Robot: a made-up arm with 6 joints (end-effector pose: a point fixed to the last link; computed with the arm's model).
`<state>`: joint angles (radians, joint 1 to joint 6).
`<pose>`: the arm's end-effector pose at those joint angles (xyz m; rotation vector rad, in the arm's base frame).
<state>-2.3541 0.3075 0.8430 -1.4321 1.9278 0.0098</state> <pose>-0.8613 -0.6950 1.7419 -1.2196 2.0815 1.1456</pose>
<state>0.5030 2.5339 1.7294 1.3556 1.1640 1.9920</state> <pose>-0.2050 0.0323 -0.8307 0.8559 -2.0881 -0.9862</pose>
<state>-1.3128 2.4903 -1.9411 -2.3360 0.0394 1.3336</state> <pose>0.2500 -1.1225 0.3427 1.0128 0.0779 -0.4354</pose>
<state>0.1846 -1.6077 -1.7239 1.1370 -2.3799 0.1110</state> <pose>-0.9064 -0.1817 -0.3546 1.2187 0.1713 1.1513</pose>
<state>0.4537 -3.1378 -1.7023 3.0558 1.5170 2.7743</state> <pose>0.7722 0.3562 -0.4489 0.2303 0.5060 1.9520</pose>
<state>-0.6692 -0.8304 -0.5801 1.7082 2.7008 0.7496</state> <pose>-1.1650 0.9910 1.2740 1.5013 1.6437 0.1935</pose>
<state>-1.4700 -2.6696 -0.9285 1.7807 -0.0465 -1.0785</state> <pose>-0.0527 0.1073 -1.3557 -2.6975 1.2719 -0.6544</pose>
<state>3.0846 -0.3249 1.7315 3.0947 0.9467 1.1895</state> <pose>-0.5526 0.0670 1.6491 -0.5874 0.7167 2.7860</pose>
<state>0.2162 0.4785 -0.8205 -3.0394 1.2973 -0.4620</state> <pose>0.1361 0.0502 2.1779 1.8644 -1.3247 -0.7719</pose>
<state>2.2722 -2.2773 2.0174 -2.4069 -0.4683 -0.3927</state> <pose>0.5822 -0.7509 0.6201 0.3636 0.0234 1.4075</pose>
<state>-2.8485 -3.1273 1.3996 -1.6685 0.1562 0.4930</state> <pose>0.8474 0.3027 -0.7532 -1.4871 -0.0463 -1.2538</pose>
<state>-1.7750 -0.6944 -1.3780 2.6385 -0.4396 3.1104</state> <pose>0.2141 1.4678 0.8660 -1.1389 -0.1131 -0.0299</pose>
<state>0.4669 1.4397 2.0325 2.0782 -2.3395 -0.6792</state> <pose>0.7032 0.3605 -0.1283 1.1173 0.2130 -0.5584</pose>
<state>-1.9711 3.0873 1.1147 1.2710 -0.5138 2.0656</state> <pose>0.2398 0.6655 -1.1072 -0.5918 -2.4111 -0.4424</pose>
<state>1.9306 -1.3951 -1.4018 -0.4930 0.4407 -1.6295</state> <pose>0.4568 -1.2765 -0.2462 -2.4918 1.0058 -1.3079</pose>
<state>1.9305 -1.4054 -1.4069 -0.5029 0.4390 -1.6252</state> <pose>0.4528 -1.2657 -0.2622 -2.4876 1.0059 -1.2847</pose>
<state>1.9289 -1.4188 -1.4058 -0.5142 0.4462 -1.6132</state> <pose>0.4488 -1.2589 -0.2802 -2.4765 1.0073 -1.2800</pose>
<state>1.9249 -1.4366 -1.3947 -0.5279 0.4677 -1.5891</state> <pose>0.4450 -1.2589 -0.3006 -2.4547 1.0098 -1.3053</pose>
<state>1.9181 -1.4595 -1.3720 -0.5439 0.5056 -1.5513</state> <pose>0.4415 -1.2665 -0.3238 -2.4187 1.0130 -1.3643</pose>
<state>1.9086 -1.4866 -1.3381 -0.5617 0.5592 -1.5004</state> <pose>0.4379 -1.2816 -0.3486 -2.3661 1.0142 -1.4547</pose>
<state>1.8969 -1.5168 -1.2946 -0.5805 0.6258 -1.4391</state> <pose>0.4342 -1.3027 -0.3735 -2.2959 1.0096 -1.5691</pose>
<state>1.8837 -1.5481 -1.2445 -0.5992 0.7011 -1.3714</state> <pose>0.4298 -1.3279 -0.3963 -2.2099 0.9958 -1.6965</pose>
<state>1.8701 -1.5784 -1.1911 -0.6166 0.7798 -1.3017</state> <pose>0.4252 -1.3552 -0.4152 -2.1127 0.9709 -1.8253</pose>
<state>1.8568 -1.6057 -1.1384 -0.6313 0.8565 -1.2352</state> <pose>0.4200 -1.3824 -0.4287 -2.0121 0.9366 -1.9447</pose>
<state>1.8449 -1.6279 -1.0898 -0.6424 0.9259 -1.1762</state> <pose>0.4150 -1.4084 -0.4357 -1.9169 0.8959 -2.0479</pose>
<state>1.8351 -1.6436 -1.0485 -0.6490 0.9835 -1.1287</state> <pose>0.4109 -1.4320 -0.4360 -1.8360 0.8544 -2.1314</pose>
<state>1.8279 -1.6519 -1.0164 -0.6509 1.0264 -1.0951</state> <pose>0.4082 -1.4528 -0.4297 -1.7752 0.8169 -2.1957</pose>
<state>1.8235 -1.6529 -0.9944 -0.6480 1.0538 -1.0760</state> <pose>0.4075 -1.4706 -0.4179 -1.7367 0.7874 -2.2430</pose>
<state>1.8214 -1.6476 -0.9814 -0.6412 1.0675 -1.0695</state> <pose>0.4084 -1.4858 -0.4016 -1.7182 0.7668 -2.2775</pose>
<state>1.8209 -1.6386 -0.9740 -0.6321 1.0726 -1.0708</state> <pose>0.4107 -1.4991 -0.3828 -1.7122 0.7524 -2.3041</pose>
